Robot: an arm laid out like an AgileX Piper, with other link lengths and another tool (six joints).
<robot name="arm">
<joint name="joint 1" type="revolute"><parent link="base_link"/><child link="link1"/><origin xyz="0 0 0.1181" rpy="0 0 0"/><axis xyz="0 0 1"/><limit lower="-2.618" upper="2.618"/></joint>
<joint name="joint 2" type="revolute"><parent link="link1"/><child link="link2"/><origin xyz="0 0 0" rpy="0 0 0"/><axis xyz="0 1 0"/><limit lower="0" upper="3.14"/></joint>
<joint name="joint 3" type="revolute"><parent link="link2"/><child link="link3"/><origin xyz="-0.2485 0 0.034" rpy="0 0 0"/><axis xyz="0 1 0"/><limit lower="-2.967" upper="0"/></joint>
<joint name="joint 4" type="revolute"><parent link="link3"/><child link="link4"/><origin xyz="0.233 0 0.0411" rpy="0 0 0"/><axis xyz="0.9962 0 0.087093"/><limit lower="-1.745" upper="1.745"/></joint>
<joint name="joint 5" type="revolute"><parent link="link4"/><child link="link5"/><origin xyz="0 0 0" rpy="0 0 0"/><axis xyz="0 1 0"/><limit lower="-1.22" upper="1.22"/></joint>
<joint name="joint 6" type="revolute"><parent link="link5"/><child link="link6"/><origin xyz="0.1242 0 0.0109" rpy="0 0 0"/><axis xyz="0.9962 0 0.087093"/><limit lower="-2.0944" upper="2.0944"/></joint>
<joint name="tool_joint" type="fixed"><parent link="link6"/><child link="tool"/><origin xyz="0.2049 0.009 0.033" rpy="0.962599 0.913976 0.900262"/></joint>
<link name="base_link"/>
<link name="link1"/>
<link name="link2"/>
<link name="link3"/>
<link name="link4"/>
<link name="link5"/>
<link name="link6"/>
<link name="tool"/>
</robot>
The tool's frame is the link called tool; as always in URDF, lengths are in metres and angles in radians.
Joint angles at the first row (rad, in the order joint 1, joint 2, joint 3, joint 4, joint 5, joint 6):
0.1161, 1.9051, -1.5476, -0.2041, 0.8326, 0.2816
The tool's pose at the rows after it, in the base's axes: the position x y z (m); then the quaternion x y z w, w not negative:
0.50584, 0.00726, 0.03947, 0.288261, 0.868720, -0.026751, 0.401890
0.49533, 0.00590, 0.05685, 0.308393, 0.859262, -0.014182, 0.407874
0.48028, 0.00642, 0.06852, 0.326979, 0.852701, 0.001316, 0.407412
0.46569, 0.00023, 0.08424, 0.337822, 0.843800, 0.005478, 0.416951
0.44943, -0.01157, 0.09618, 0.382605, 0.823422, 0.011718, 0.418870
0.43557, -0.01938, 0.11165, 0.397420, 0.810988, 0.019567, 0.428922
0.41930, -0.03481, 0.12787, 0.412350, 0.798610, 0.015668, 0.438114
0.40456, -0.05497, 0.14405, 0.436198, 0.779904, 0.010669, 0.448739
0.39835, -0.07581, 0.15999, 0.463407, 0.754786, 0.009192, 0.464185
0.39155, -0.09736, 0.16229, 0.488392, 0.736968, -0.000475, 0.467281
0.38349, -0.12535, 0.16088, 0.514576, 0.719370, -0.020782, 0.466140
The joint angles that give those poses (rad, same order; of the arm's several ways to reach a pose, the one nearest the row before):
0.1141, 1.8294, -1.5244, -0.2279, 0.8627, 0.3003
0.1031, 1.7518, -1.4758, -0.2042, 0.8645, 0.3164
0.0871, 1.6709, -1.4135, -0.1632, 0.8646, 0.3164
0.0762, 1.5813, -1.3520, -0.1614, 0.8672, 0.3275
0.0515, 1.4951, -1.2916, -0.1533, 0.8743, 0.3965
0.0262, 1.4071, -1.2414, -0.1365, 0.8789, 0.3964
-0.0070, 1.3256, -1.2152, -0.1368, 0.9126, 0.3964
-0.0550, 1.2524, -1.1970, -0.1362, 0.9405, 0.4046
-0.1080, 1.2043, -1.1875, -0.1345, 0.9371, 0.4222
-0.1631, 1.1871, -1.1750, -0.1345, 0.9321, 0.4340
-0.2247, 1.1908, -1.1749, -0.1500, 0.9343, 0.4497

